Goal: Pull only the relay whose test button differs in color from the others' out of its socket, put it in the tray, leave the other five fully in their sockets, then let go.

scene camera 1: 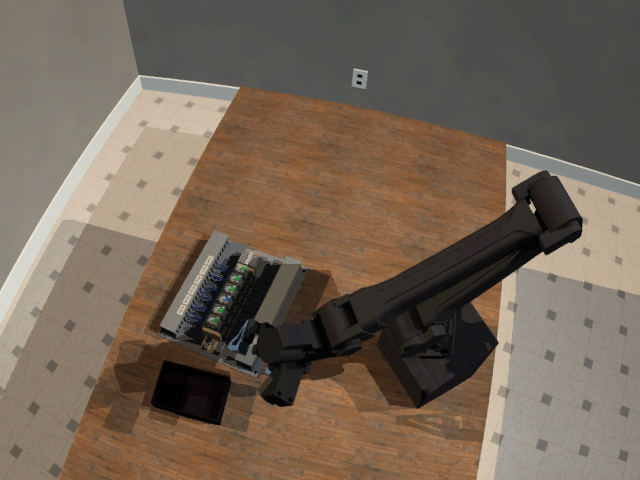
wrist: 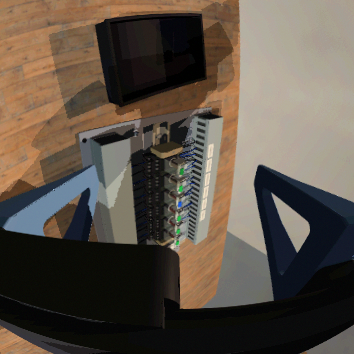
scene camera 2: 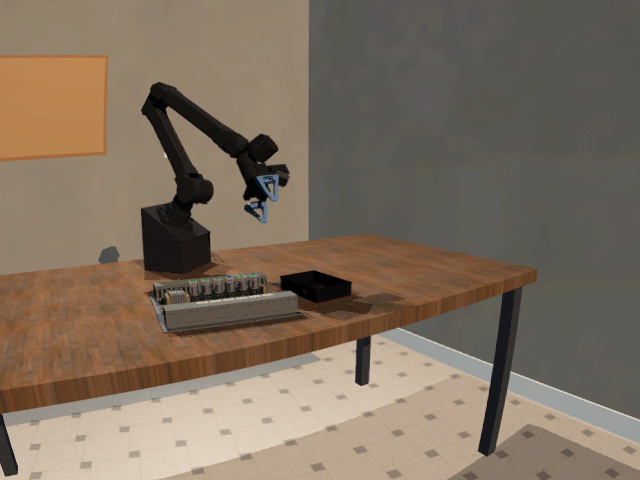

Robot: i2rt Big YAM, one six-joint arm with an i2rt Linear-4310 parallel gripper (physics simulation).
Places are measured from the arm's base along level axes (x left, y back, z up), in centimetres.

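Pixels of known places: gripper, fingertip midpoint: [scene camera 1: 248, 358] [wrist: 175, 173] [scene camera 2: 269, 212]; arm's base, link origin: [scene camera 1: 436, 328] [scene camera 2: 173, 220].
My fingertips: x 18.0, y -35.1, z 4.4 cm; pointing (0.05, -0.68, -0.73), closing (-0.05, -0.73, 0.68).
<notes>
For each thing: its top centre in the pictures, then the offset to it from my fingertips.
- relay with the blue test button, top centre: [wrist: 183, 202] [scene camera 1: 224, 297] [scene camera 2: 229, 277] dx -17.6, dy -12.5, dz -13.1 cm
- black tray, top centre: [wrist: 165, 51] [scene camera 1: 189, 390] [scene camera 2: 315, 279] dx +5.7, dy -13.7, dz -16.5 cm
- labelled, top centre: [wrist: 208, 189] [scene camera 2: 230, 300] [scene camera 1: 194, 279] dx -21.6, dy -22.2, dz -15.7 cm
- plain, top centre: [wrist: 124, 232] [scene camera 1: 269, 308] [scene camera 2: 209, 279] dx -19.1, dy -2.2, dz -15.7 cm
The relay with the blue test button [scene camera 1: 227, 299] [scene camera 2: 229, 280] [wrist: 179, 204] sits in its socket in the row, third from the tray end. The other relays, such as the end one [scene camera 1: 215, 320] [scene camera 2: 253, 280] [wrist: 181, 171], have green buttons and also stand in the row. The black tray [scene camera 1: 186, 414] [scene camera 2: 333, 292] [wrist: 106, 65] lies on the table beyond the row's end and looks empty. My gripper [scene camera 1: 250, 359] [scene camera 2: 270, 210] [wrist: 175, 173] is open with nothing between its blue fingers, high above the panel's tray-side end.
Two grey wiring ducts, one labelled [scene camera 1: 193, 284] [scene camera 2: 232, 311] [wrist: 211, 170] and one plain [scene camera 1: 279, 294] [wrist: 117, 200], flank the relay row. Tan end pieces [scene camera 1: 212, 333] [wrist: 166, 149] stand at the row's tray end. The arm's black base [scene camera 1: 439, 356] [scene camera 2: 175, 242] stands beyond the plain duct.
</notes>
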